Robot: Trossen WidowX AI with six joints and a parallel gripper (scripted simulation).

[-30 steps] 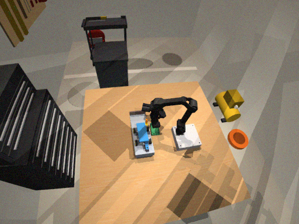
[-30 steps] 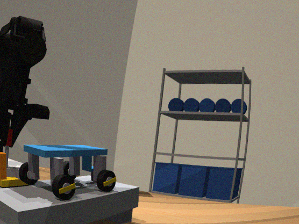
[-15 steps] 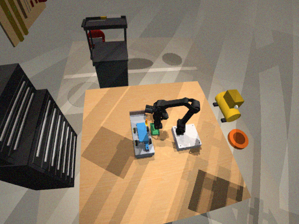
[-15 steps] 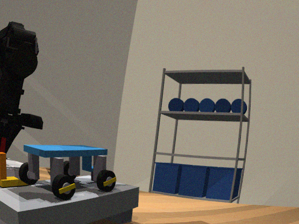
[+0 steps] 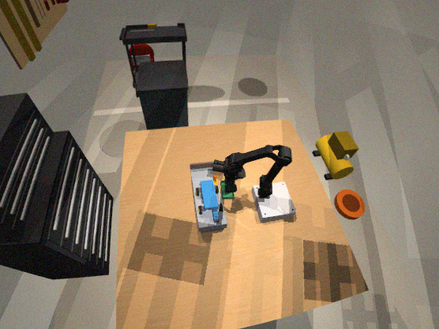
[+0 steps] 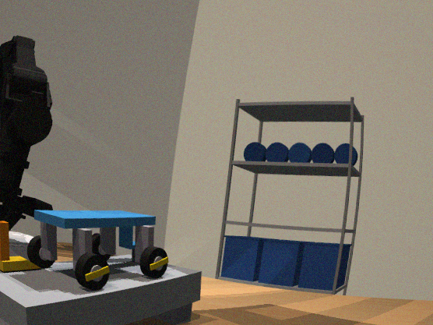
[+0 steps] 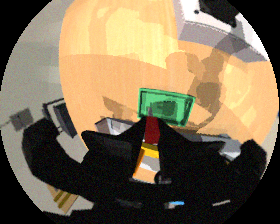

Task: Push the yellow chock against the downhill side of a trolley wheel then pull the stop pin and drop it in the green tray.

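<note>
Right now my gripper tip is 20 mm to the right of the green tray and 80 mm above it. From my gripper tip the other things lie so: red-headed stop pin: right at my gripper tip; then grey ramp: 110 mm ahead, 130 mm to the left, 20 mm below; then yellow chock: 70 mm ahead, 20 mm to the left, 10 mm above.
</note>
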